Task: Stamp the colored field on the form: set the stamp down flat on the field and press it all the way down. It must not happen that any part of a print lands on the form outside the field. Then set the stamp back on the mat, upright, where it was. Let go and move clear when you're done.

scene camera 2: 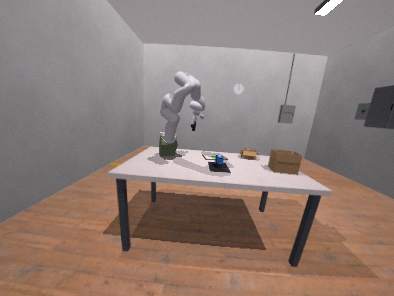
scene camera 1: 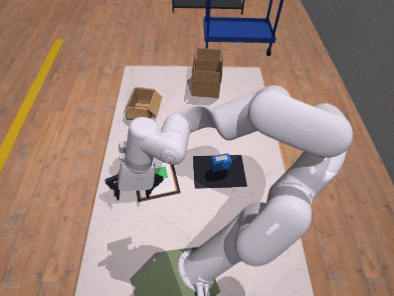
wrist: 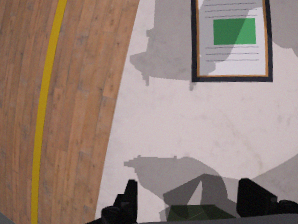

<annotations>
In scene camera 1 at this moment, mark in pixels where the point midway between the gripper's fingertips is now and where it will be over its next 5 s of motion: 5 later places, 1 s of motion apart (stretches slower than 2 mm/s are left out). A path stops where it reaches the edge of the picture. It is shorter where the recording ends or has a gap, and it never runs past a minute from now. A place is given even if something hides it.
My gripper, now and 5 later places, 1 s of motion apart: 132,195; 217,151; 224,143; 170,126; 142,140; 142,142
</annotations>
